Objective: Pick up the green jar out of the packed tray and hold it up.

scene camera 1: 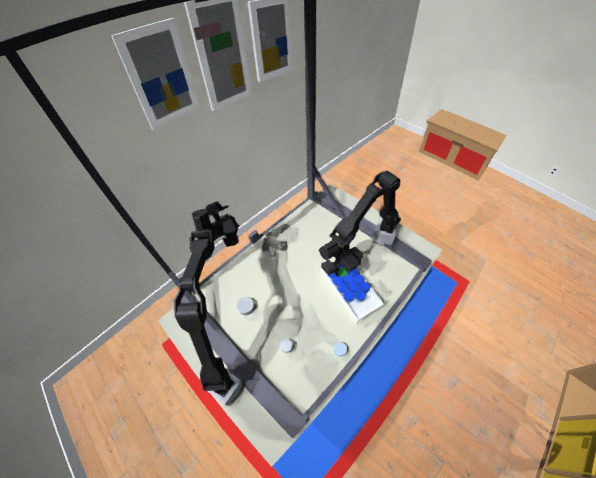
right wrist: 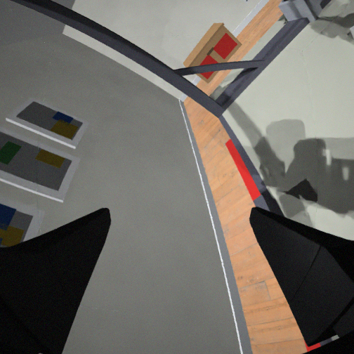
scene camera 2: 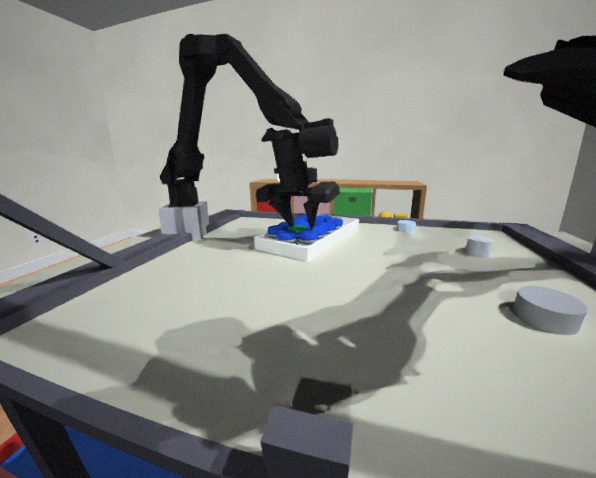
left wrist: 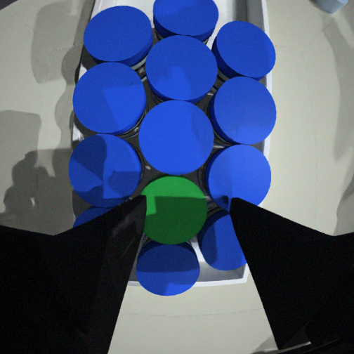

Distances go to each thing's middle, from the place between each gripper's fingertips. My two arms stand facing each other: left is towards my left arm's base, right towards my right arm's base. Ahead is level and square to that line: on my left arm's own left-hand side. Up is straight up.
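My right hand is 23 cm to the right of the green jar (left wrist: 176, 210), 26 cm above it, and it's 43 cm short of the jar.
My left hand is 10 mm to the right of that green jar, and it's 20 mm above it.
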